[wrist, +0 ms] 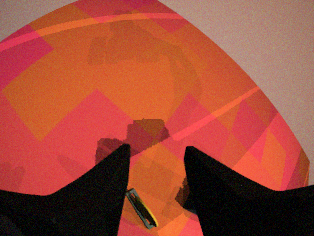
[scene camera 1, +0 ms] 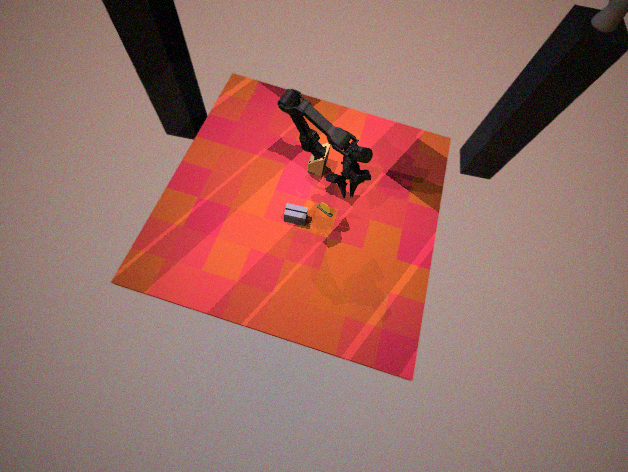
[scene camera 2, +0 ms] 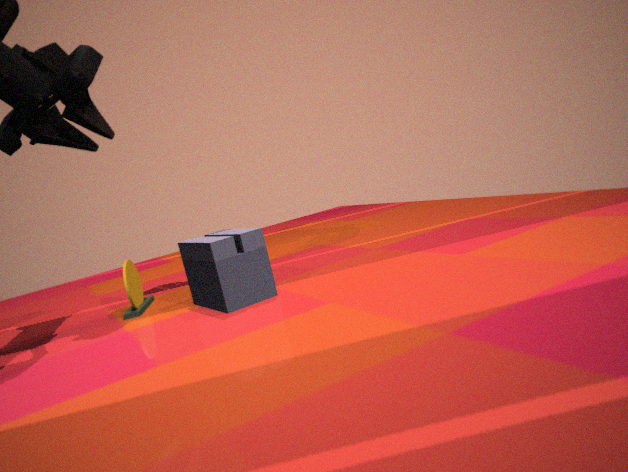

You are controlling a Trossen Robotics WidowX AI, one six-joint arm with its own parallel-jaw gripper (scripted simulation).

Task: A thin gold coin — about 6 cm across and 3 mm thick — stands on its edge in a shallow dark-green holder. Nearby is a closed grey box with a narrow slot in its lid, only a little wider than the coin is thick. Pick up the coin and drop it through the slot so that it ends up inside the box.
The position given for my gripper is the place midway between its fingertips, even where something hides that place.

Observation:
In view: my gripper [scene camera 2: 105, 143].
My gripper also shows in the wrist view [wrist: 157, 152] and in scene camera 1 [scene camera 1: 347, 197].

